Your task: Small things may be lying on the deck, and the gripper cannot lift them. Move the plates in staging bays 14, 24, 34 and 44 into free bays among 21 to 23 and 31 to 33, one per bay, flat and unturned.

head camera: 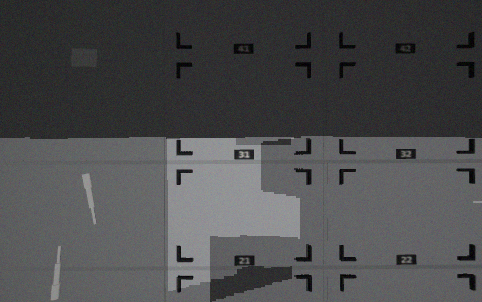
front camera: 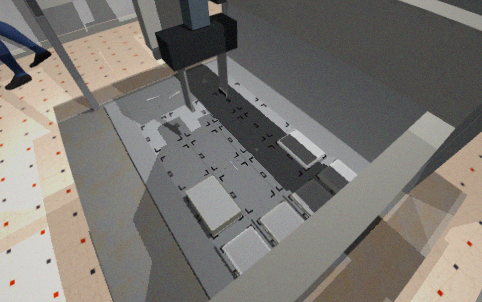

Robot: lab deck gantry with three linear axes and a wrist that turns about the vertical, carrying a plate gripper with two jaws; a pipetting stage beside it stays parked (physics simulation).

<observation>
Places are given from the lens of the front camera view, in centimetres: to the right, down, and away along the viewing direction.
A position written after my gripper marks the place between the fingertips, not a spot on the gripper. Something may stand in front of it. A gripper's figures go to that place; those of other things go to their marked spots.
my gripper [front camera: 207,100]: -9, -14, 60
dark wall [front camera: 368,116]: 35, -9, 60
</observation>
